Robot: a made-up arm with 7 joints.
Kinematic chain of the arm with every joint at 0, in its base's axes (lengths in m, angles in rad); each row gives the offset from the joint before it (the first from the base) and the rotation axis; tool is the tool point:
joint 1: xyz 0 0 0.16 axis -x
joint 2: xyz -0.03 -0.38 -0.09 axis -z
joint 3: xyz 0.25 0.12 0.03 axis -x
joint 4: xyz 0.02 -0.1 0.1 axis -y
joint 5: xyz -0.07 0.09 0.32 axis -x
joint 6: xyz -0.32 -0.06 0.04 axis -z
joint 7: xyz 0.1 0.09 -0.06 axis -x
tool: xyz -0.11 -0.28 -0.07
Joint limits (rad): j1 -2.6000..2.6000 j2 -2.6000..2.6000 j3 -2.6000..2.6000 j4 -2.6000..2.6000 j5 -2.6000..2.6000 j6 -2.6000..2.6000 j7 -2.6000..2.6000
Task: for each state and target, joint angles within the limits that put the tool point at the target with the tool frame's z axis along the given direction. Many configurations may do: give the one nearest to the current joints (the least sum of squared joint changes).
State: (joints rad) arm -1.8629 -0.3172 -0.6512 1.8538 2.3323 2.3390 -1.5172
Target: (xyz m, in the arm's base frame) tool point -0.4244 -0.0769 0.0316 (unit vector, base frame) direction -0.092 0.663 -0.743
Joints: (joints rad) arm -1.1235 0.2829 -0.4377 1.2745 2.5539 2.4344 -1.8101
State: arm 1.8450 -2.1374 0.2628 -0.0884 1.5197 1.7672 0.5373
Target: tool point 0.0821 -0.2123 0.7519 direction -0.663 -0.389 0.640
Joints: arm 1.3369 -2.3159 0.5463 0.6363 1.4442 2.5137 0.2109
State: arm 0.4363 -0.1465 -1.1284 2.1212 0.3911 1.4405 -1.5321
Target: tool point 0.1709 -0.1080 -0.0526 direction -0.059 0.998 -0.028
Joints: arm 0.2244 -0.2350 -1.5275 1.7535 0.2483 1.8010 -1.5068
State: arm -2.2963 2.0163 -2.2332 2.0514 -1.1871 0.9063 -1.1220
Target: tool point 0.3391 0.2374 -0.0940 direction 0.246 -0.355 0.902
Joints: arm -2.3613 1.6380 -1.7707 0.9646 -0.3990 1.3688 -0.6583
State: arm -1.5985 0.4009 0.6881 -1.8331 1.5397 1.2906 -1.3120
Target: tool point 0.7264 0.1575 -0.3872 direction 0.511 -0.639 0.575
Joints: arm -2.2599 0.1439 0.8764 -2.4407 1.4510 2.0426 -1.1134
